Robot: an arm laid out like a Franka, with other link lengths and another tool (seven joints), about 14 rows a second.
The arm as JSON. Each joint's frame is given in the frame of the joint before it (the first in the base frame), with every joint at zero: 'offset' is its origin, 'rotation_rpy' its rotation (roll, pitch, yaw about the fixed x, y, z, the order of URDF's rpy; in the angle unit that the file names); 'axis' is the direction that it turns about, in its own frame. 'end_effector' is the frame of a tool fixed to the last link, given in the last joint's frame.
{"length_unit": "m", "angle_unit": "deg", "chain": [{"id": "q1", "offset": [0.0, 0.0, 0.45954], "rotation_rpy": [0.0, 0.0, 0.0], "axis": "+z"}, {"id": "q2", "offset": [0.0, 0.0, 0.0], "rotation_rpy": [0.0, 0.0, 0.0], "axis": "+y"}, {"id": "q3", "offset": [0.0, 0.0, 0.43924], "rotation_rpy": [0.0, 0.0, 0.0], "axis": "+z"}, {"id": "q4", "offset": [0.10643, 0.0, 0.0], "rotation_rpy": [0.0, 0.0, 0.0], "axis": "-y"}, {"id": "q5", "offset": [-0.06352, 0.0, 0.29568], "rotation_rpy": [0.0, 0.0, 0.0], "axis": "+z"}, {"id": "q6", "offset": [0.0, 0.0, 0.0], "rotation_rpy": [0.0, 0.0, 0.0], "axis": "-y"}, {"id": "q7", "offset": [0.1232, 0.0, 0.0], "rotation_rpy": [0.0, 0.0, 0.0], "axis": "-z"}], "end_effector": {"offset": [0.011, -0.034, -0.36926], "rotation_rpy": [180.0, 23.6, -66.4]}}
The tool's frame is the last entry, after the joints.
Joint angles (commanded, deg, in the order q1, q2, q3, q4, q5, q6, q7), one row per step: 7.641 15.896 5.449 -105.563 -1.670 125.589 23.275; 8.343 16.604 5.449 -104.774 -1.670 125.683 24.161; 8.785 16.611 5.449 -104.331 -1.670 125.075 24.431; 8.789 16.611 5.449 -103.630 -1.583 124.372 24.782; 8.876 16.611 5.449 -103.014 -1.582 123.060 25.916; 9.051 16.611 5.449 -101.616 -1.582 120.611 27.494; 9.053 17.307 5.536 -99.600 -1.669 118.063 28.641; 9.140 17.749 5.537 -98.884 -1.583 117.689 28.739; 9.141 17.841 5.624 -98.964 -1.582 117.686 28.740; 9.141 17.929 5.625 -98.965 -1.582 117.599 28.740; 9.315 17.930 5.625 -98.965 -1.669 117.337 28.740; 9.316 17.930 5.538 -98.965 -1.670 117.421 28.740; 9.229 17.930 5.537 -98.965 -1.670 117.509 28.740; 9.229 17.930 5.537 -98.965 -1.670 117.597 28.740
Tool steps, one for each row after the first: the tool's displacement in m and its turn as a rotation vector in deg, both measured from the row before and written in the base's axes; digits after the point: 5 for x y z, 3 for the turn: 0.00402 0.00919 -0.00198 0.169 -0.140 -0.203; -0.00132 0.00479 0.00170 -0.030 0.171 0.162; 0.00082 0.00043 0.00345 0.087 0.026 -0.407; -0.00412 -0.00015 0.00131 -0.113 0.694 -1.057; -0.00564 0.00029 0.00451 -0.211 1.037 -1.432; -0.00188 -0.00031 0.00119 -0.288 1.192 -1.070; 0.00227 0.00190 -0.00067 0.087 0.125 -0.068; -0.00090 0.00081 -0.00163 -0.008 0.176 0.085; -0.00064 -0.00015 -0.00119 -0.037 0.172 0.001; -0.00187 0.00110 -0.00052 -0.144 0.233 0.214; 0.00070 -0.00080 0.00017 -0.005 -0.086 -0.082; 0.00073 -0.00083 0.00019 0.023 -0.085 -0.088; 0.00055 0.00015 0.00019 0.023 -0.085 0.000
